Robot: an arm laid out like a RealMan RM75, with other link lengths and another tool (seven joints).
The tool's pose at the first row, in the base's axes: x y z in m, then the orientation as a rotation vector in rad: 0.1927, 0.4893, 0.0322, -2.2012, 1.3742, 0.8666
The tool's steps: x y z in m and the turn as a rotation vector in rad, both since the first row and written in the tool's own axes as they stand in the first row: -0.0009, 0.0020, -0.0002, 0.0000, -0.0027, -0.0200; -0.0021, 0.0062, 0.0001, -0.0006, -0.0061, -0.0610; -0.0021, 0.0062, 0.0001, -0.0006, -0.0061, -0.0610; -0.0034, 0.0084, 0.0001, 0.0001, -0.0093, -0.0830; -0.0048, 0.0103, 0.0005, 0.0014, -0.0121, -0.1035; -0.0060, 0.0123, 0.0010, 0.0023, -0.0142, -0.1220; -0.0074, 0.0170, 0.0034, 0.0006, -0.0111, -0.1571; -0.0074, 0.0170, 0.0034, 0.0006, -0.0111, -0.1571; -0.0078, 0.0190, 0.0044, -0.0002, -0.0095, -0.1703; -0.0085, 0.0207, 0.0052, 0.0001, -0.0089, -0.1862; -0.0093, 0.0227, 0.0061, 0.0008, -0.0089, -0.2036; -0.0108, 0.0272, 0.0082, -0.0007, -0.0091, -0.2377
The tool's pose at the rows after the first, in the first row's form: 0.1907, 0.4889, 0.0329, -2.2092, 1.3486, 0.8622; 0.1864, 0.4880, 0.0335, -2.2269, 1.2971, 0.8513; 0.1864, 0.4880, 0.0335, -2.2269, 1.2971, 0.8513; 0.1840, 0.4879, 0.0344, -2.2343, 1.2689, 0.8459; 0.1817, 0.4883, 0.0350, -2.2405, 1.2428, 0.8400; 0.1794, 0.4885, 0.0354, -2.2465, 1.2195, 0.8345; 0.1740, 0.4888, 0.0346, -2.2649, 1.1776, 0.8198; 0.1740, 0.4888, 0.0346, -2.2649, 1.1776, 0.8198; 0.1718, 0.4889, 0.0341, -2.2721, 1.1619, 0.8140; 0.1698, 0.4891, 0.0340, -2.2787, 1.1427, 0.8072; 0.1675, 0.4893, 0.0339, -2.2851, 1.1215, 0.8000; 0.1623, 0.4896, 0.0333, -2.2990, 1.0791, 0.7885
